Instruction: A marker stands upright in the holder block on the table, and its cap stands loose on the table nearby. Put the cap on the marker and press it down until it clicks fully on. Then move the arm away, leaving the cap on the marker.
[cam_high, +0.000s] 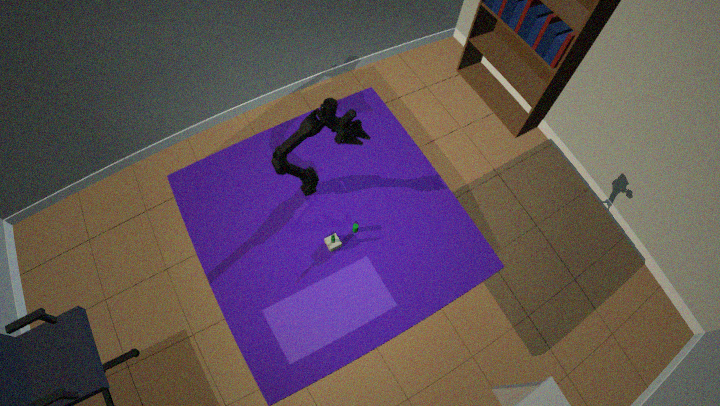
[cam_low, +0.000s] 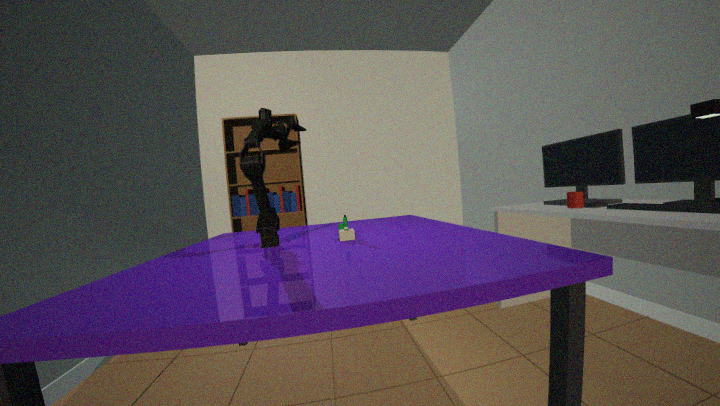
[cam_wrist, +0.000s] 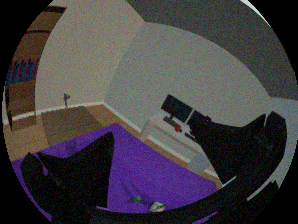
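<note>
The green cap is 47 cm below my gripper tip, 14 cm ahead of it and 11 cm to the right of it. From my gripper tip the other things lie so: white holder block (48 cm below, 23 cm to the right, 16 cm ahead).
</note>
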